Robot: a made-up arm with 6 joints.
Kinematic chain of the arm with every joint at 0, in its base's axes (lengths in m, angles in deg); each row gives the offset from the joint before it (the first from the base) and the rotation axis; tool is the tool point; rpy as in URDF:
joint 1: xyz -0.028 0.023 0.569 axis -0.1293 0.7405 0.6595
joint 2: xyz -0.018 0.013 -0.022 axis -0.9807 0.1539 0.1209
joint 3: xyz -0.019 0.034 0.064 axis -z
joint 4: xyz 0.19 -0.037 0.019 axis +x
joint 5: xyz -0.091 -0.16 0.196 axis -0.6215 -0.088 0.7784
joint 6: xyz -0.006 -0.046 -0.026 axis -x
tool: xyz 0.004 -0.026 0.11 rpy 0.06 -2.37 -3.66
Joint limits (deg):
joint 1: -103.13..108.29
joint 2: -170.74..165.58
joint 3: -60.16..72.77
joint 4: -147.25..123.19
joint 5: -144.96..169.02
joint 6: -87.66..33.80
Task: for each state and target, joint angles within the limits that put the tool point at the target. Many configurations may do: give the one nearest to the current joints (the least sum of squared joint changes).
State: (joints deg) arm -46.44 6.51 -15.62 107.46 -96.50 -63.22
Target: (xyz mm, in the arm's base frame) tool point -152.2 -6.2 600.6
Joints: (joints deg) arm -52.64 36.58 4.01 76.49 -121.26 -70.49
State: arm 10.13 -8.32 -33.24 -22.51 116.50 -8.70
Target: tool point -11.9 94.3 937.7
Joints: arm 1.48 -8.86 -37.04 -29.97 116.38 -9.23
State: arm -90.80 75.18 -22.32 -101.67 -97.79 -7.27
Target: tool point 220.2 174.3 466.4
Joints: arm -88.91 86.55 -17.67 -122.29 -112.03 -17.67
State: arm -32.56 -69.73 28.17 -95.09 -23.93 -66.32
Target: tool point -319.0 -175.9 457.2
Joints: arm -58.68 -81.74 27.67 -79.87 -36.29 -73.88
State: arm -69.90 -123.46 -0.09 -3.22 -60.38 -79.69
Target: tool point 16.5 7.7 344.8
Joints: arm -57.22 -112.17 5.09 4.96 -91.92 -87.66
